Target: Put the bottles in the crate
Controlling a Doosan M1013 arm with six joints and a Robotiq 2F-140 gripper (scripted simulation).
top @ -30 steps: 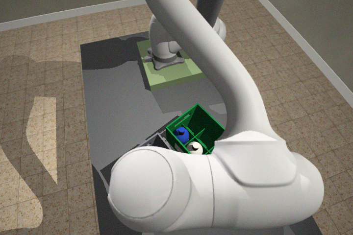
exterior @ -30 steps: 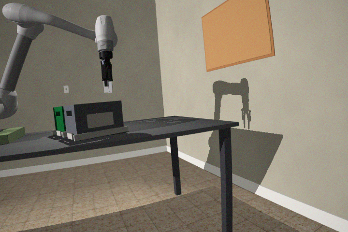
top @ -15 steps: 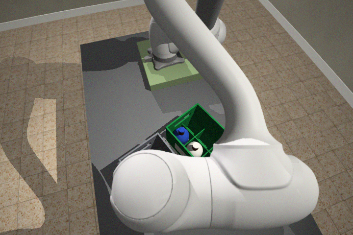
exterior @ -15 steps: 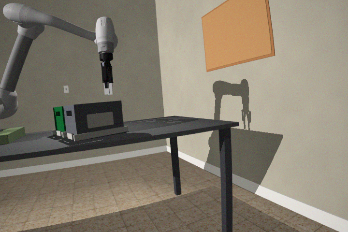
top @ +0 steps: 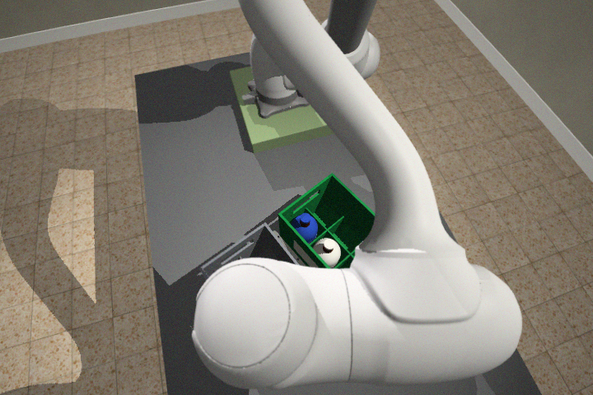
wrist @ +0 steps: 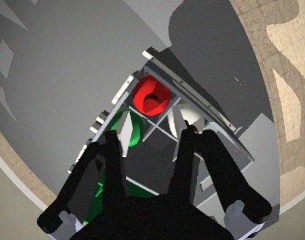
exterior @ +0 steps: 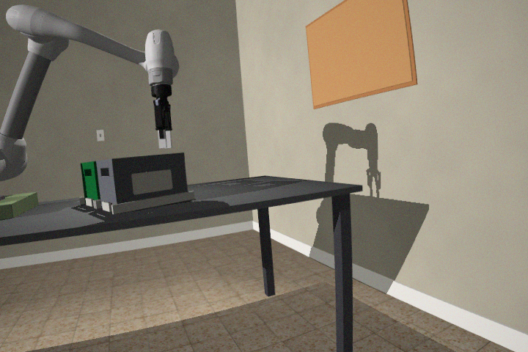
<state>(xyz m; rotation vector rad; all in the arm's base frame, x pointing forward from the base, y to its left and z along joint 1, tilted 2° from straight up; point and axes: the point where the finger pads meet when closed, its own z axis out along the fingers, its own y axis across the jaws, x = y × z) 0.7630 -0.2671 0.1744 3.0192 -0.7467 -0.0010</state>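
My gripper is now 14 cm above the red bottle. The rest, counted from my hand: blue bottle: 24 cm behind, 16 cm to the left, 14 cm below; green bottle: 14 cm below, 9 cm to the left, 3 cm behind; grey crate: 14 cm below, 10 cm behind, 2 cm to the left.
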